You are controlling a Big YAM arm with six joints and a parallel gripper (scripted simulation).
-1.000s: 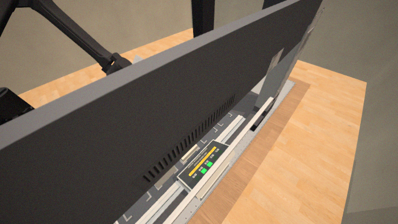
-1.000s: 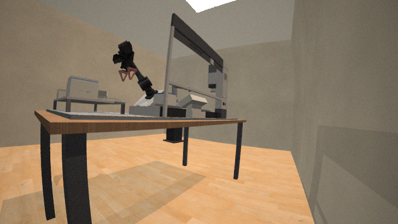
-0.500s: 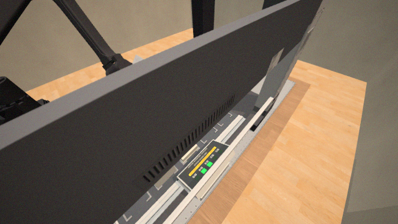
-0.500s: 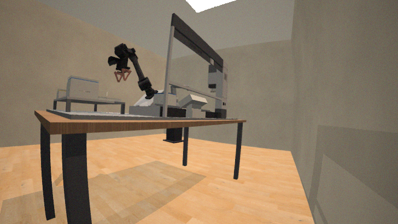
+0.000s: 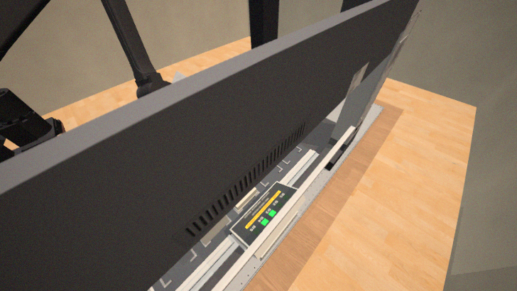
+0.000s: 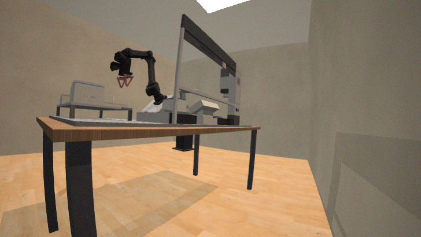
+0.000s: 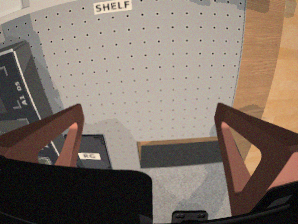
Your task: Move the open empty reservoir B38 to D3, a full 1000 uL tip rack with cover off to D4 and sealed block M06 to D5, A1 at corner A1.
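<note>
My hand is 15 cm to the left of the pale sealed deep-well block, 11 cm above it and 1 cm short of it. Round my hand: shelf: 21 cm to the right, 17 cm below, 7 cm ahead; then shelf label: 23 cm below, 6 cm ahead, 5 cm to the right; then rg label: 31 cm to the left, 22 cm below, 15 cm ahead.
</note>
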